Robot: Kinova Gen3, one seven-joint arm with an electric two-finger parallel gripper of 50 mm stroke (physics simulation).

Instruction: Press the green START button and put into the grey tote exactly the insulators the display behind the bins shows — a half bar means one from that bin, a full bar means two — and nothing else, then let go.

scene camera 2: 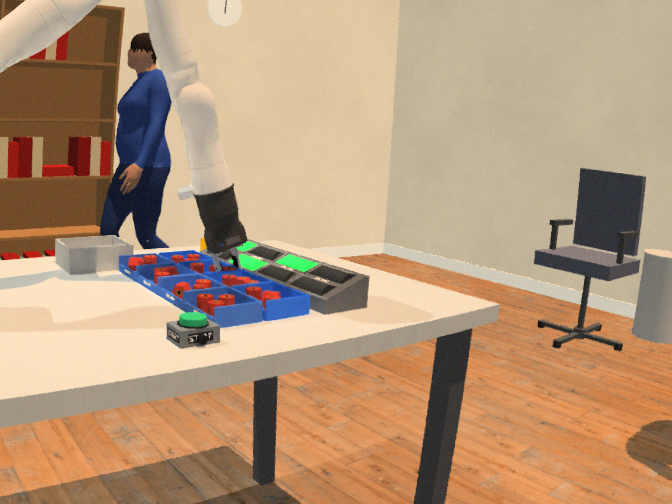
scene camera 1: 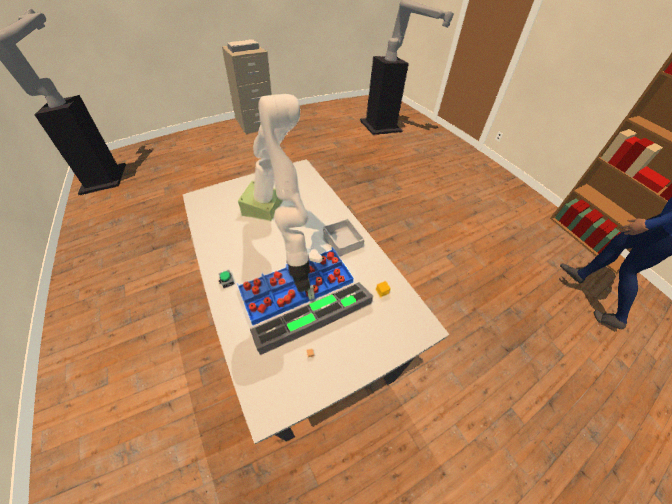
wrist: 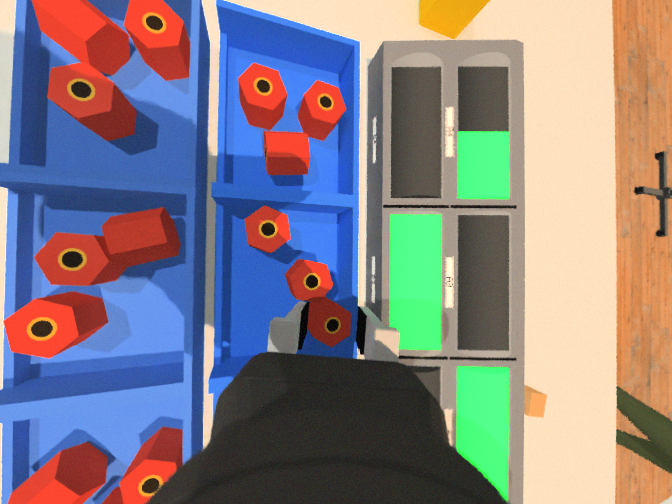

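The blue bin tray [scene camera 1: 295,287] holds red hexagonal insulators in several compartments. My gripper [wrist: 331,325] is down in the middle compartment of the row nearest the display, its fingers closed around one red insulator [wrist: 328,323] that stands upright. The gripper also shows in scene camera 1 [scene camera 1: 310,292] and scene camera 2 [scene camera 2: 225,263]. The grey display [wrist: 450,217] shows two full green bars and one half bar. The green START button [scene camera 1: 225,277] sits left of the tray. The grey tote [scene camera 1: 343,235] looks empty behind the tray.
A yellow cube [scene camera 1: 383,288] lies right of the display and a small orange cube [scene camera 1: 310,352] in front of it. A person in blue [scene camera 1: 624,249] walks by the bookshelf. An office chair [scene camera 2: 591,254] stands beyond the table.
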